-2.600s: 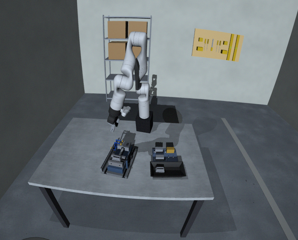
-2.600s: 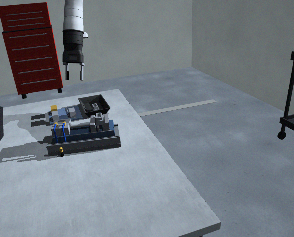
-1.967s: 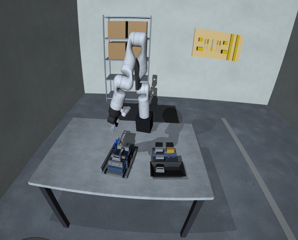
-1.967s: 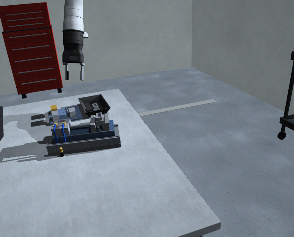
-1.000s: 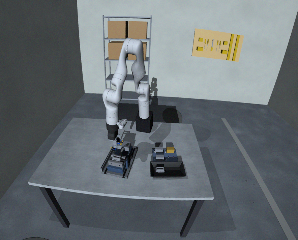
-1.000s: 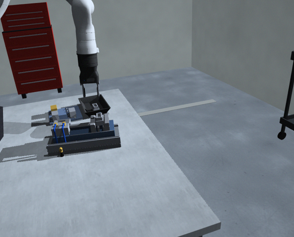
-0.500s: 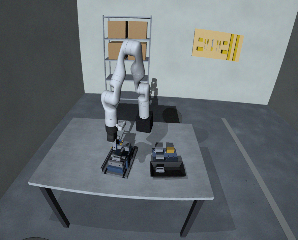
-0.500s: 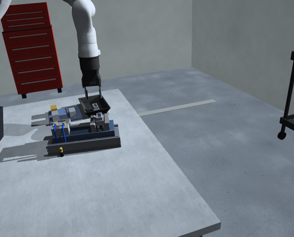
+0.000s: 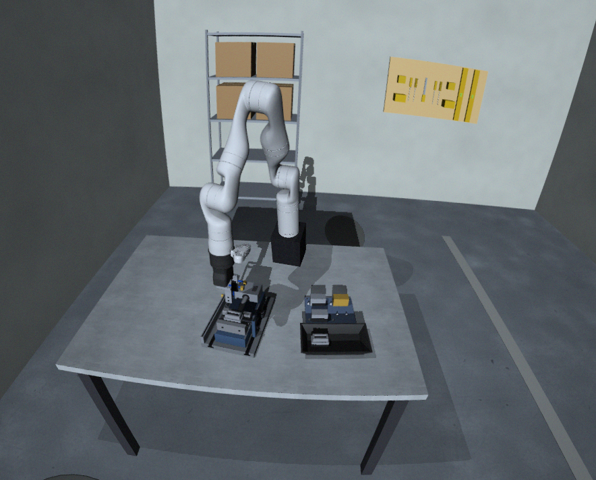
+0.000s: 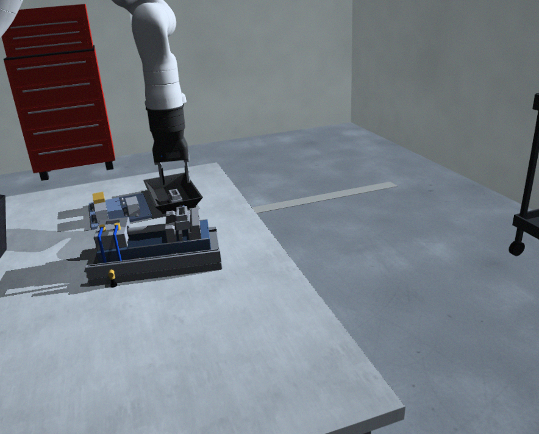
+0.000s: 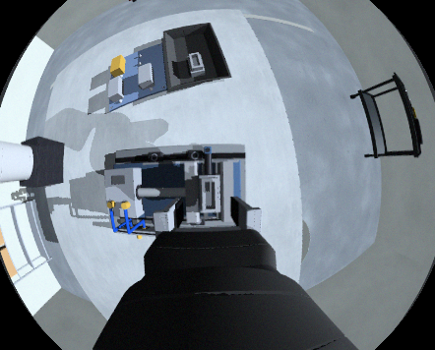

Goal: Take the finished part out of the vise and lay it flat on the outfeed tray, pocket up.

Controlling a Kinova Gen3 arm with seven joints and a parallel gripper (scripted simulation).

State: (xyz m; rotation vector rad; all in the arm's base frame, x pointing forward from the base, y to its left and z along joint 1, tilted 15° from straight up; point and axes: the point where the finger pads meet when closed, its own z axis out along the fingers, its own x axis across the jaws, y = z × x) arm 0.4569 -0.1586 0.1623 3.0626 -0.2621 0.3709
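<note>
The vise lies 7 cm behind my hand, 1 cm to the left of it and 17 cm below it. Round my hand: blue fixture plate (14 cm behind, 34 cm to the left, 20 cm below); yellow block (19 cm behind, 39 cm to the left, 18 cm below).
</note>
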